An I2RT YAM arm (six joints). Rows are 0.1 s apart.
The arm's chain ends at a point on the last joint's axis. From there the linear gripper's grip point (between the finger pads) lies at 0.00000 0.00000 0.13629 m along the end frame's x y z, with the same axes.
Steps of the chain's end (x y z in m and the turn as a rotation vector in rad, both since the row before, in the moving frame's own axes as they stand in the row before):
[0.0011, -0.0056, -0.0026, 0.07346, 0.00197, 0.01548]
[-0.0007, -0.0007, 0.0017, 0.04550, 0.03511, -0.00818]
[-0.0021, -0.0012, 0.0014, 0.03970, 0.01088, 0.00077]
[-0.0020, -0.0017, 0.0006, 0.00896, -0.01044, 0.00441]
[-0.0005, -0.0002, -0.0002, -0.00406, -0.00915, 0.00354]
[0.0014, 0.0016, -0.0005, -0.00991, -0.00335, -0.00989]
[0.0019, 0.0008, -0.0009, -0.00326, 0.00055, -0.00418]
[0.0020, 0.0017, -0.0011, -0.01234, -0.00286, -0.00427]
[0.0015, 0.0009, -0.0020, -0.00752, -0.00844, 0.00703]
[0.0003, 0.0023, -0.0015, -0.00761, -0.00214, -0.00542]
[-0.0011, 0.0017, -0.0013, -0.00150, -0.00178, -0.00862]
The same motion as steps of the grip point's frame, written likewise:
[0.0014, -0.0156, -0.0030, 0.07346, 0.00197, 0.01548]
[0.0041, -0.0069, 0.0015, 0.04550, 0.03511, -0.00818]
[-0.0006, -0.0066, 0.0013, 0.03970, 0.01088, 0.00077]
[-0.0034, -0.0029, 0.0006, 0.00896, -0.01044, 0.00441]
[-0.0017, 0.0004, -0.0002, -0.00406, -0.00915, 0.00354]
[0.0010, 0.0030, -0.0005, -0.00991, -0.00335, -0.00989]
[0.0020, 0.0012, -0.0009, -0.00326, 0.00055, -0.00418]
[0.0016, 0.0034, -0.0011, -0.01234, -0.00286, -0.00427]
[0.0003, 0.0019, -0.0020, -0.00752, -0.00844, 0.00703]
[0.0000, 0.0033, -0.0015, -0.00761, -0.00214, -0.00542]
[-0.0013, 0.0019, -0.0013, -0.00150, -0.00178, -0.00862]

